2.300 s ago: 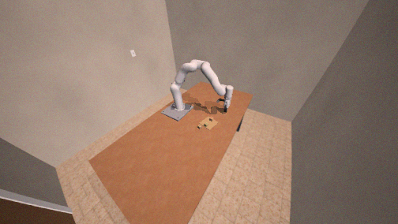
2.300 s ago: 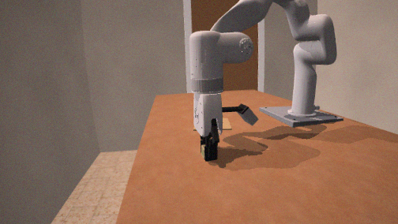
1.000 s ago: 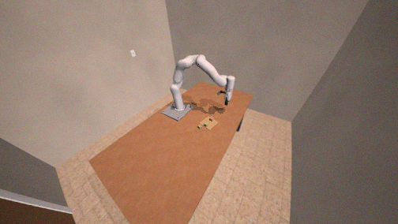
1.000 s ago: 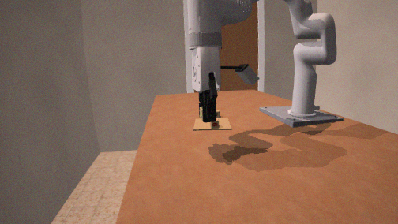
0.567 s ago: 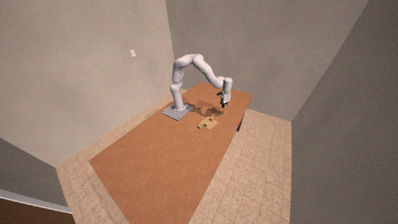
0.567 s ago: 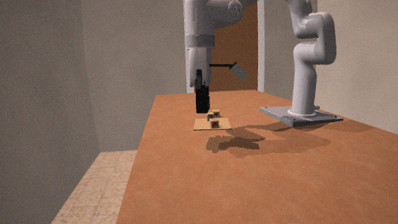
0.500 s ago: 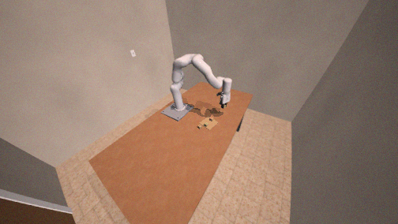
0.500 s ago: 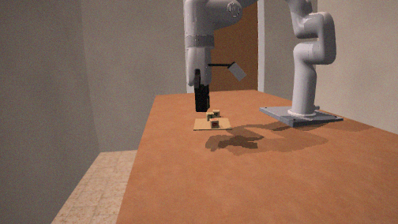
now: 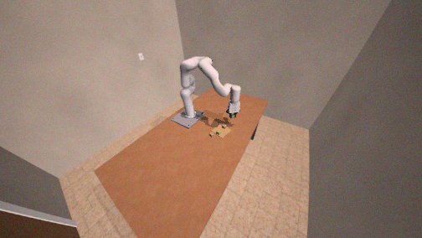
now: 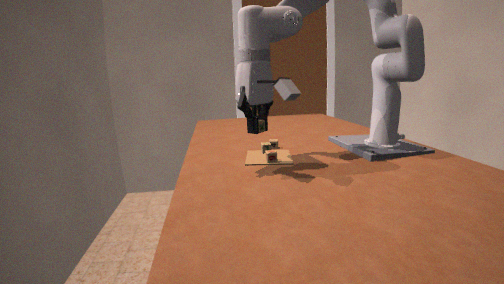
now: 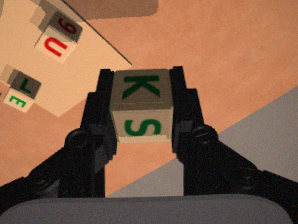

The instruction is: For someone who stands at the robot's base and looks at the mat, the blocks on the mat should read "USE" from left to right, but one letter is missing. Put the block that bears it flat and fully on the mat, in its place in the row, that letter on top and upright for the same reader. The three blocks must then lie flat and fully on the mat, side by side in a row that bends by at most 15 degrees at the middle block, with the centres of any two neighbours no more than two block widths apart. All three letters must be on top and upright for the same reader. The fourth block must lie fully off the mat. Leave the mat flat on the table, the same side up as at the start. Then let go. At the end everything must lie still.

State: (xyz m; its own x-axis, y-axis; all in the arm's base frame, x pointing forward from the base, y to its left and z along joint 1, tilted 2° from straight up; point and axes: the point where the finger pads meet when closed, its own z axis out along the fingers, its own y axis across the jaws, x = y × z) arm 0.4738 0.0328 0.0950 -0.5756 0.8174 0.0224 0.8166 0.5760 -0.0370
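My hand is 7 cm past the mat, 10 cm to the left of it and 13 cm above it. Round my hand: block (1 cm below).
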